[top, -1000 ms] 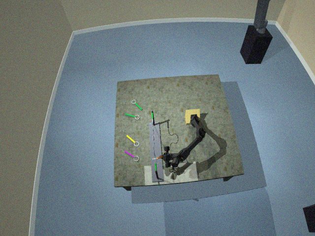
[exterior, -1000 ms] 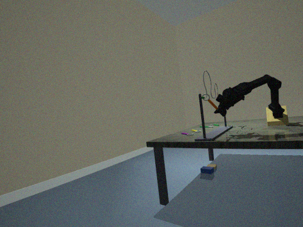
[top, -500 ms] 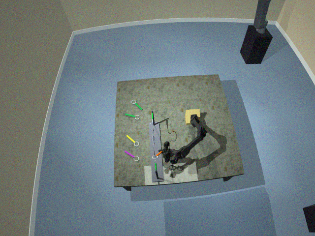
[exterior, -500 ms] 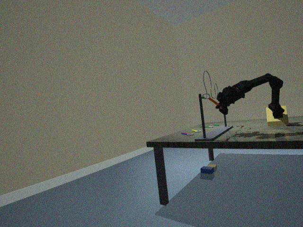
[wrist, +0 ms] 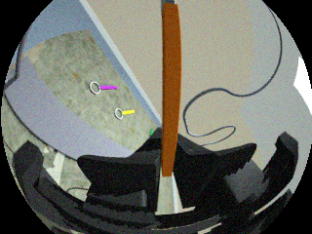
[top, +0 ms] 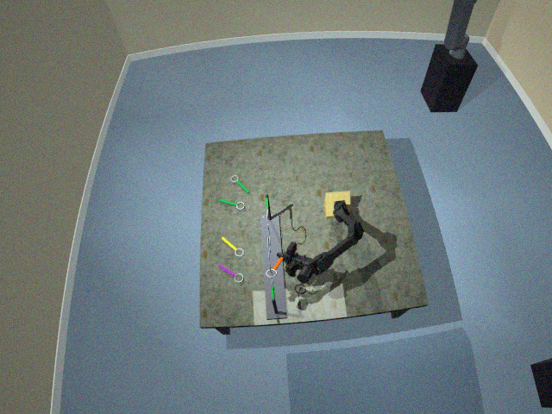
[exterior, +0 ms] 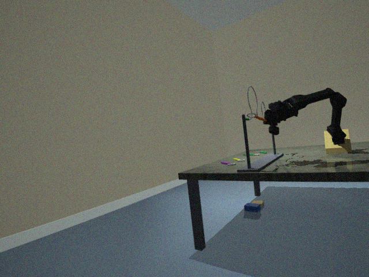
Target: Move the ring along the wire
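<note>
Right now the orange-handled ring is 8 cm to the left of my gripper tip, 4 cm above it and 1 cm ahead of it.
</note>
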